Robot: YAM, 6 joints.
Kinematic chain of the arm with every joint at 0, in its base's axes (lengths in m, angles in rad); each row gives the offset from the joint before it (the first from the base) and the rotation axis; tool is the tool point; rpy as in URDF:
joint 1: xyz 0 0 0.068 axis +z
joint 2: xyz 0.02 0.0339 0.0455 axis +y
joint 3: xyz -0.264 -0.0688 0 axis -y
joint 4: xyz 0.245 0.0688 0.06 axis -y
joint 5: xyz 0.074 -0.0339 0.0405 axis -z
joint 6: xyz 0.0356 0 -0.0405 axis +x
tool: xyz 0 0 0 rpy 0 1.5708 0
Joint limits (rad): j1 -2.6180..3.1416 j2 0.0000..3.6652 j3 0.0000..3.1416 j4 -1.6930..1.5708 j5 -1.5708..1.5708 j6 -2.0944..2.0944
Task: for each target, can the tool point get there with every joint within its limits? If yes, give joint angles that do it. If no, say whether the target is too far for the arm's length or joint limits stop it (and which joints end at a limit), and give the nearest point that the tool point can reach.
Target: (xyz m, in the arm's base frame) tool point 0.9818 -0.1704 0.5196
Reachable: no: too far | nearest point 0.5891 -0.1022 0.3538 | short by 0.432 m
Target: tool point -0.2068 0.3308 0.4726
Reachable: yes | joints -0.9423 0.3650 2.5230 -0.8277 -0.8692 -1.4479
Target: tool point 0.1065 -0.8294 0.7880
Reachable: no: too far | nearest point 0.0640 -0.4983 0.5122 | short by 0.433 m
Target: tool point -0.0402 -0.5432 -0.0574
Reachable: yes | joints -1.6715 2.9102 2.0647 -0.1251 -0.4223 -0.5355
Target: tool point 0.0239 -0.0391 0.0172
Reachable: yes | joints -1.8376 2.9022 0.3797 -0.9998 -1.2124 -0.7283
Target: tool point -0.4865 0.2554 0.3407
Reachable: yes | joints 2.6373 2.2734 2.0791 0.3260 -0.3289 -0.2154
